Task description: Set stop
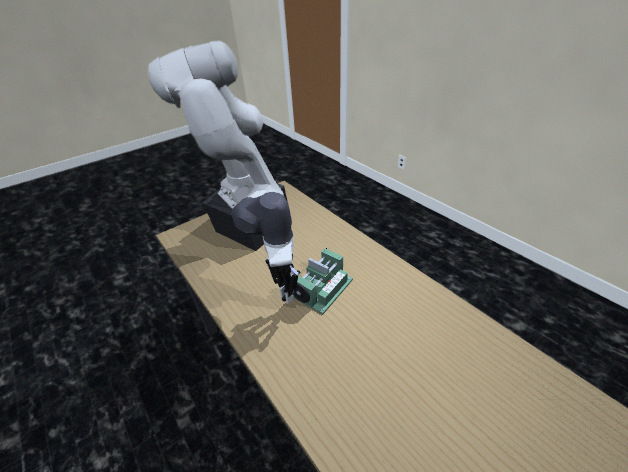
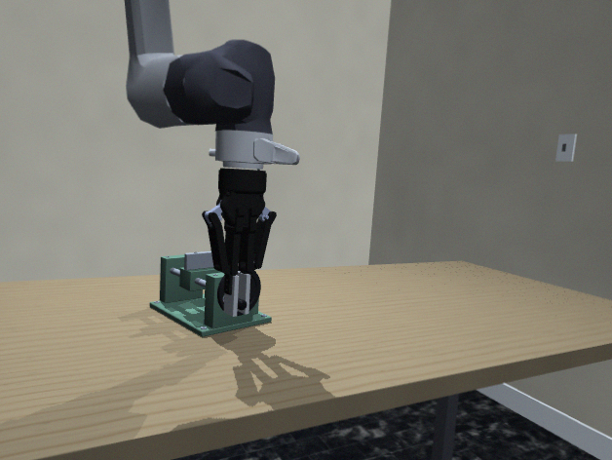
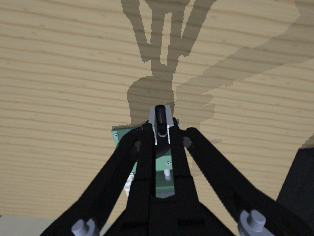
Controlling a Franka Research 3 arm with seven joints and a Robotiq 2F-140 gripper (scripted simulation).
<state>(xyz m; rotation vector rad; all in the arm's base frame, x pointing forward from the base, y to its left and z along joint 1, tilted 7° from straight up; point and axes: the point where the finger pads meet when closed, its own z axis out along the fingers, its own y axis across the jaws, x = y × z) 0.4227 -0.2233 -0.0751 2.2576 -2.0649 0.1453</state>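
The stop block lies 15 cm to the left of my hand, 3 cm ahead of it and 1 cm above it. From my hand the other things lie so: black handwheel (2 cm to the left, 1 cm below, 1 cm ahead).
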